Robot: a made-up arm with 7 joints.
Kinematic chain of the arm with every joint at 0, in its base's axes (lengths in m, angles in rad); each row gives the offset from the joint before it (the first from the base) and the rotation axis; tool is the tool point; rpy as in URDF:
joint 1: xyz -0.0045 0.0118 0.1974 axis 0 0.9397 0.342
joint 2: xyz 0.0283 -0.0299 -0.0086 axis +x
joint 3: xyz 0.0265 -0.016 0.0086 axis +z
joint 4: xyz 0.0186 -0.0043 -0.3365 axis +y
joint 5: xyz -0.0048 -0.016 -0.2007 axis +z
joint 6: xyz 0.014 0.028 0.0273 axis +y
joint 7: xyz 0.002 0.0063 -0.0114 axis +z
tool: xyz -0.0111 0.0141 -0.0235 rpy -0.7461 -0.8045 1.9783
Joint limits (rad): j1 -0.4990..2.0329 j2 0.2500..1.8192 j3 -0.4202..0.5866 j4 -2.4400..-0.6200 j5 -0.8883..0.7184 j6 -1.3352..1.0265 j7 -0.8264..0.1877
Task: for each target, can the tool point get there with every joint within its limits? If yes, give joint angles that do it. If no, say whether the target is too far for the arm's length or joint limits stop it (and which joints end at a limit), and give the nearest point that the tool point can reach.
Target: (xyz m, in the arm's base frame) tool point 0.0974 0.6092 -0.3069
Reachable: no: too far | nearest point 0.0643 0.4058 -0.1461 | short by 0.261 m
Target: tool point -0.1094 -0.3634 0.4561
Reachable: no: joint limits stop it (at a limit: joint 1, joint 2, joint 3, joint 4, joint 5, joint 6, joint 7) | nearest point -0.1828 -0.0842 0.1153 | short by 0.447 m
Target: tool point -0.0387 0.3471 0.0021
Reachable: yes | joints 1.2875 1.6701 -0.2295 -1.8828 0.5568 0.5492 -0.5416
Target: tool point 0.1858 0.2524 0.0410
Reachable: yes | joints 0.3983 1.4154 -0.1619 -2.0830 0.2992 0.2401 -0.0763
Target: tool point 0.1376 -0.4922 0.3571
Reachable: no: joint limits stop it (at a limit: joint 1, joint 2, joint 3, joint 5, joint 7) | nearest point 0.2163 -0.1002 0.1117 | short by 0.469 m
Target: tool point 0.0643 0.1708 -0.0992
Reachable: yes | joints 0.6701 0.6249 0.0752 -1.8812 -0.5030 -0.2095 -0.1465
